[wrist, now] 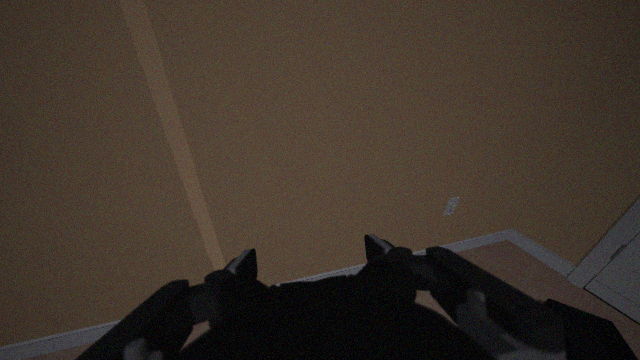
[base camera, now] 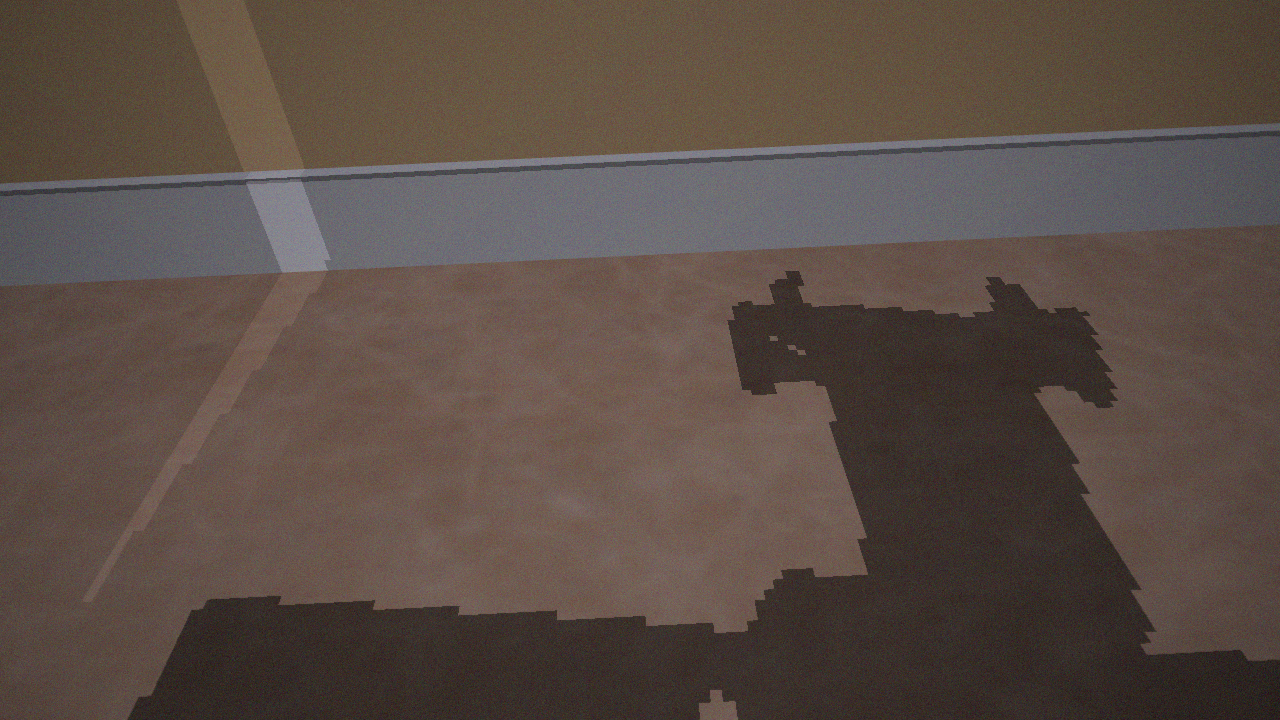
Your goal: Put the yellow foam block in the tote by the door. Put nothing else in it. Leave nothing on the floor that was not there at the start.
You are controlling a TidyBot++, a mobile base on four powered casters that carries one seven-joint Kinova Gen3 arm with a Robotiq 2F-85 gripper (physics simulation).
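Places are measured from the arm's base along level axes (x ahead, y left, z up), in millimetres.
Pixels of known places: gripper, fingertip midpoint: (wrist: 312, 253).
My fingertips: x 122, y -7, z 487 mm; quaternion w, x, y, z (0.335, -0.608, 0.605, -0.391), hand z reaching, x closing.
Behind a point stands the place of what it marks.
My gripper (wrist: 312, 253) {x 122, y -7, z 487 mm} is open, with its two dark fingertips wide apart at the bottom of the wrist view and no object between them. It points toward a tan wall. The yellow foam block and the tote do not show in either view. Part of a white door (wrist: 617, 275) {x 412, y -1571, z -225 mm} shows at the right edge of the wrist view.
A tan wall (base camera: 626, 71) {x 669, y 61, z -242 mm} (wrist: 320, 125) {x 688, y -98, z 475 mm} with a pale baseboard (base camera: 581, 214) {x 651, y 102, z -353 mm} (wrist: 480, 243) {x 812, y -1250, z -365 mm} stands ahead, across the brownish floor (base camera: 537, 429) {x 441, y 105, z -396 mm}. A wall outlet (wrist: 451, 206) {x 773, y -855, z 6 mm} and a room corner show at the right of the wrist view. The robot's dark shadow (base camera: 957, 465) {x 423, y -159, z -396 mm} falls on the floor.
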